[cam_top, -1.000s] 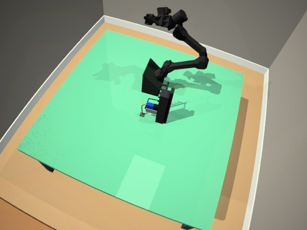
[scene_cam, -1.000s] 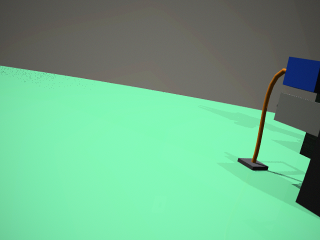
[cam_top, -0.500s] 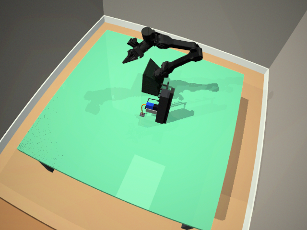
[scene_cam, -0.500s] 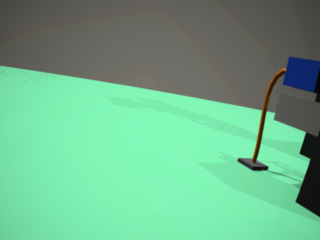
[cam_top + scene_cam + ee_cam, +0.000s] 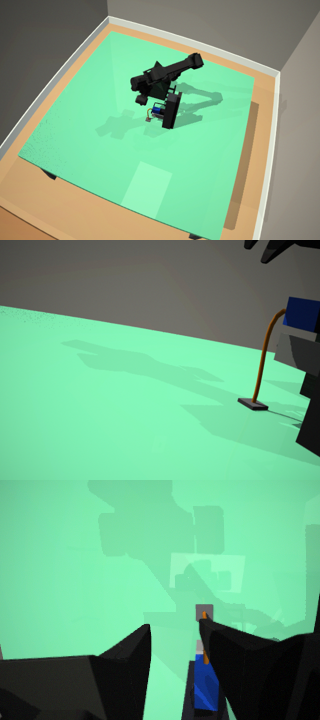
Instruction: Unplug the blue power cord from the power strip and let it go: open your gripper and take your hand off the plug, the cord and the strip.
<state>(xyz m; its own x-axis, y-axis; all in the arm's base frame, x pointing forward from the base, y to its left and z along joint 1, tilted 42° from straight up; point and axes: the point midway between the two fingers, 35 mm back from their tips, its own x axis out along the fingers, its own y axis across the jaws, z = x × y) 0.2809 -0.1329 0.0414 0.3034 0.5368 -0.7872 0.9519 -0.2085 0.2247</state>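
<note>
The blue plug is 20 mm behind my gripper tip, 110 mm to the left of it and 50 mm below it. The rest, counted from my gripper tip: grey anchor plate (20 mm behind, 40 mm to the left, 190 mm below).
</note>
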